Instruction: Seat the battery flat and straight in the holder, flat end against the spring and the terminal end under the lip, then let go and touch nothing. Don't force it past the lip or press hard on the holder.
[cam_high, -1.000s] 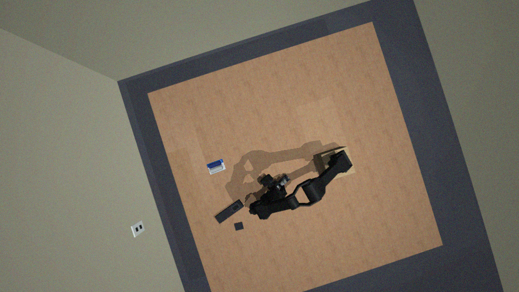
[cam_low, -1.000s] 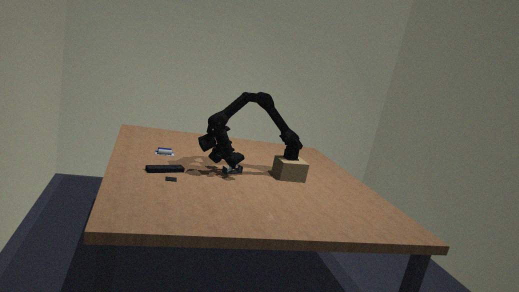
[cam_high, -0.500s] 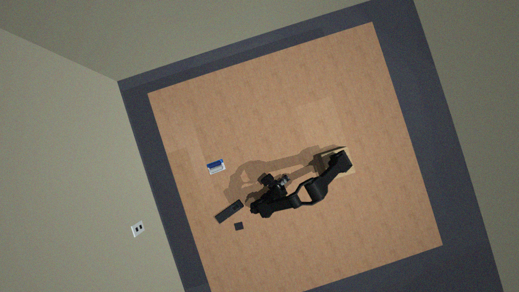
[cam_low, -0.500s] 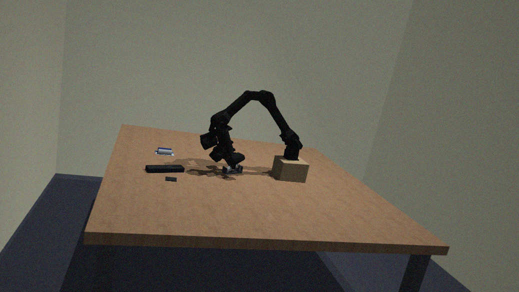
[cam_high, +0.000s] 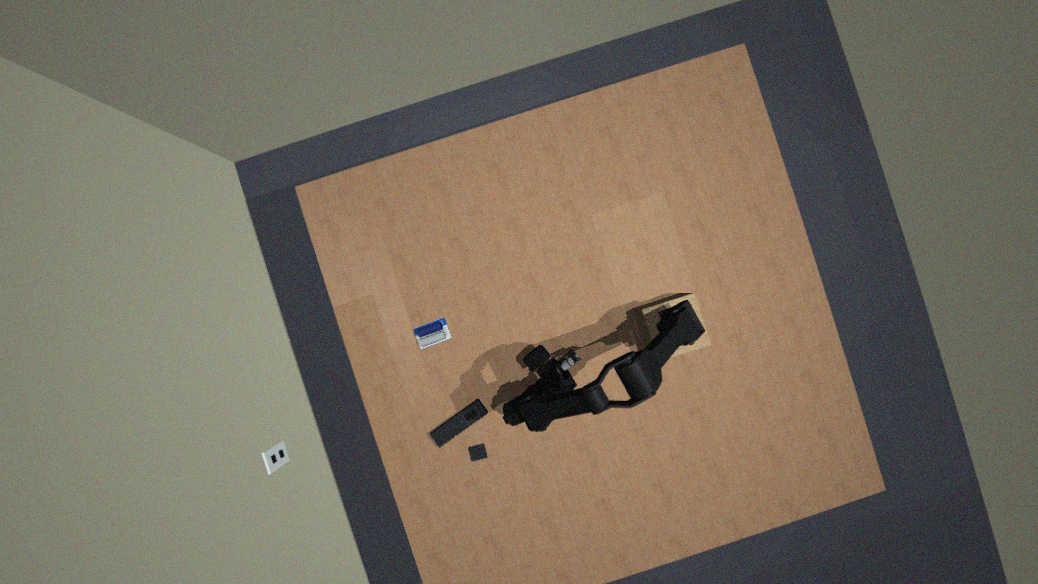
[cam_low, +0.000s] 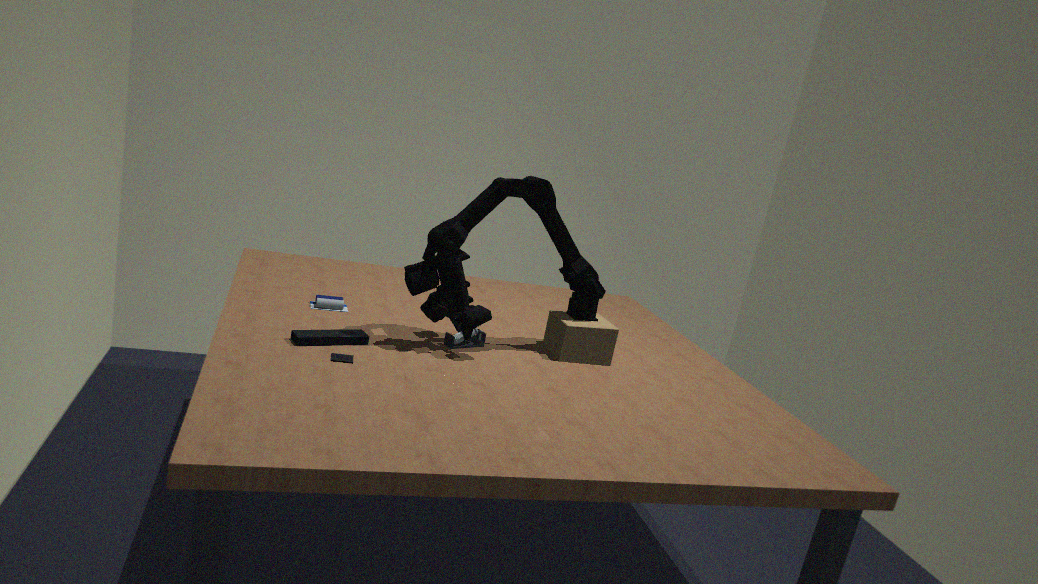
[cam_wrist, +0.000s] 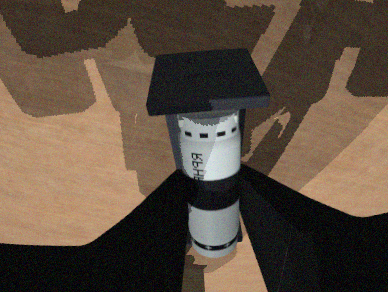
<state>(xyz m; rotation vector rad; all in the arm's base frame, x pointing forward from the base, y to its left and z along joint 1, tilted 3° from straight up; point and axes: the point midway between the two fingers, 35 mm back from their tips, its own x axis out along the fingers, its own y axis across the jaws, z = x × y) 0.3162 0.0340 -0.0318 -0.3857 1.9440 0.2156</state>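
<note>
My gripper tip is 1 cm below the white battery. Round my gripper tip: long black bar 32 cm ahead, 5 cm to the left; then small black square 30 cm ahead, 15 cm to the left, 2 cm below.
</note>
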